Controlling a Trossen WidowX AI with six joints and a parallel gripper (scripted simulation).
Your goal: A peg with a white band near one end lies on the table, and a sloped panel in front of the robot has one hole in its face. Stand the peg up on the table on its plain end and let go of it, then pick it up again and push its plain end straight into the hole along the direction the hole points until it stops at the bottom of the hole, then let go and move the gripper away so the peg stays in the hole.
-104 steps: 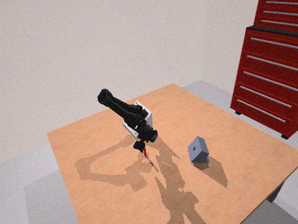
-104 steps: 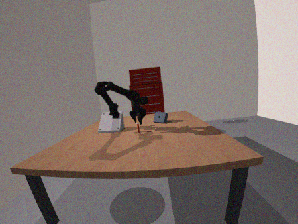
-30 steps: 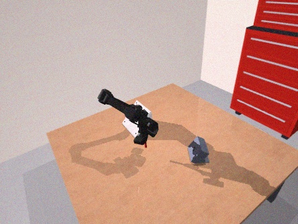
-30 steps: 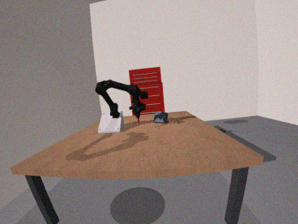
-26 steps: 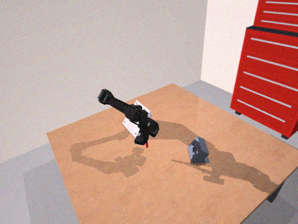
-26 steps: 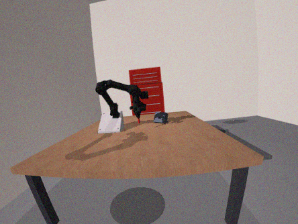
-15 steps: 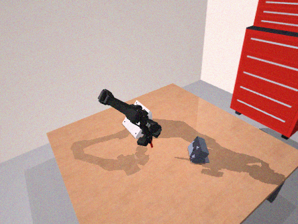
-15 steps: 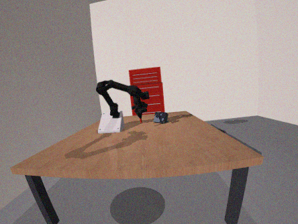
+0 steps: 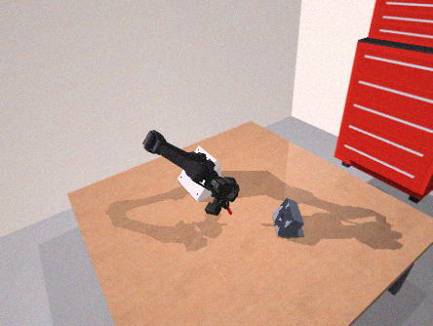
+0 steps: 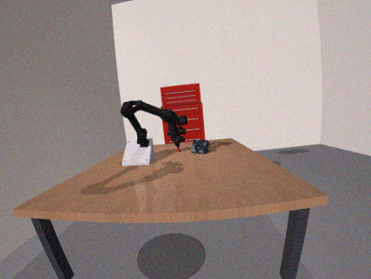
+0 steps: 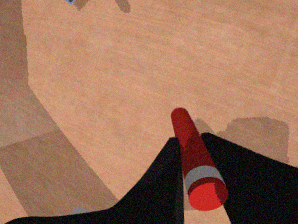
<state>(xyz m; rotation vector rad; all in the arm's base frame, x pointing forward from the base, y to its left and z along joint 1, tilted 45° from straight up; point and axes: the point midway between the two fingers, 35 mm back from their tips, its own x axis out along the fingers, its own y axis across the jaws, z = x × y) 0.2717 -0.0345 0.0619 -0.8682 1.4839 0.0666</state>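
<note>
My gripper tip is now 15 cm short of the grey sloped panel, 21 cm to the right of it and 6 cm above it. Round my gripper tip: peg (2 cm above).
</note>
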